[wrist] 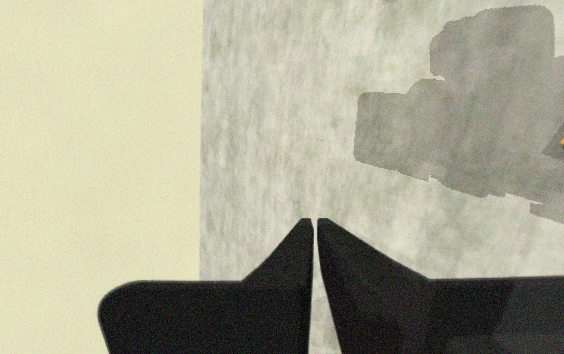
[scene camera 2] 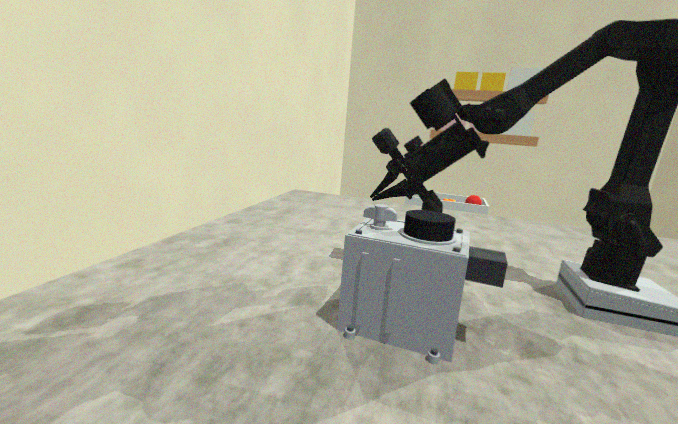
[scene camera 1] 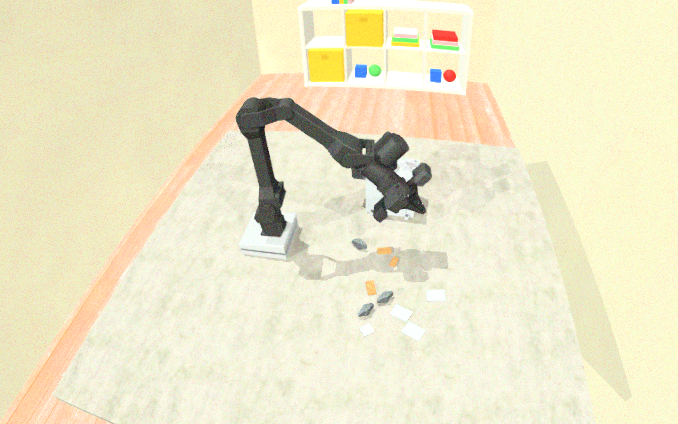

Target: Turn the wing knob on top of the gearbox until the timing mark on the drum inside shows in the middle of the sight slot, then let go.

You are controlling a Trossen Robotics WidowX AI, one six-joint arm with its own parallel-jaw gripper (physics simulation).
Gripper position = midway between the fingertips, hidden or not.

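There is a grey gearbox (scene camera 1: 373,195) that I can see. As for my gripper (scene camera 2: 371,198), it is shut and holds nothing, and I see it in further views as well: the gripper (scene camera 1: 424,212) and the gripper (wrist: 313,228).
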